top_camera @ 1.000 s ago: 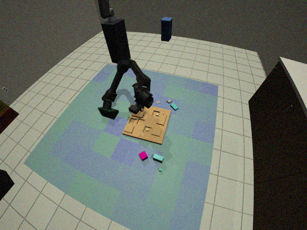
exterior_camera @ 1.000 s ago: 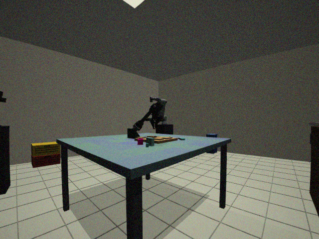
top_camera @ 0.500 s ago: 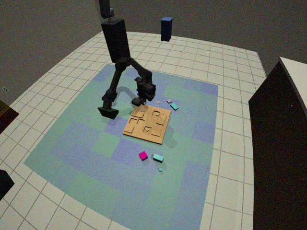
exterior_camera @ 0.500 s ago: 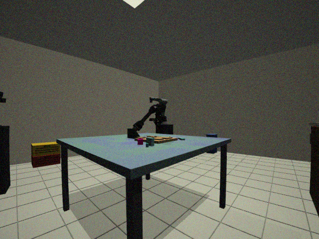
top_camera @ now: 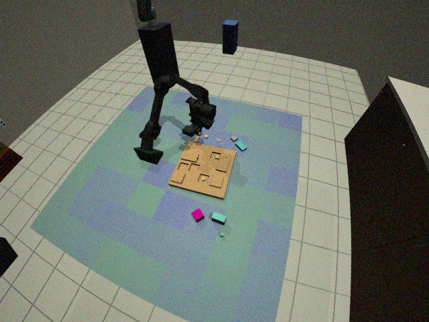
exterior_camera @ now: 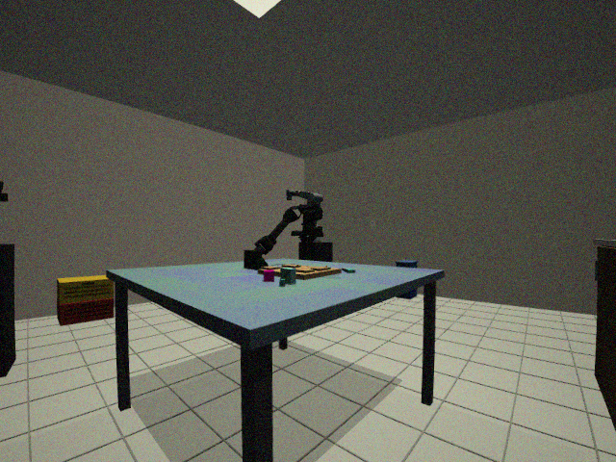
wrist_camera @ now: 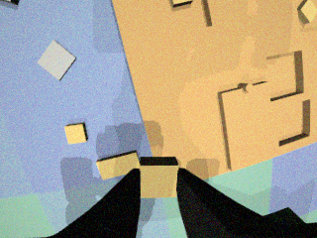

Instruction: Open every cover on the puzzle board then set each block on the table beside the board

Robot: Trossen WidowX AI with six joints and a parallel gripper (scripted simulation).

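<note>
The oblong orange block lies 5 cm behind my gripper tip, 4 cm to the left of it and 11 cm below it. From my gripper tip the other things lie so: cyan block (30 cm ahead, 35 cm to the right, 8 cm below); then magenta block (20 cm ahead, 37 cm to the right, 9 cm below); then tan puzzle board (9 cm ahead, 15 cm to the right, 9 cm below).
</note>
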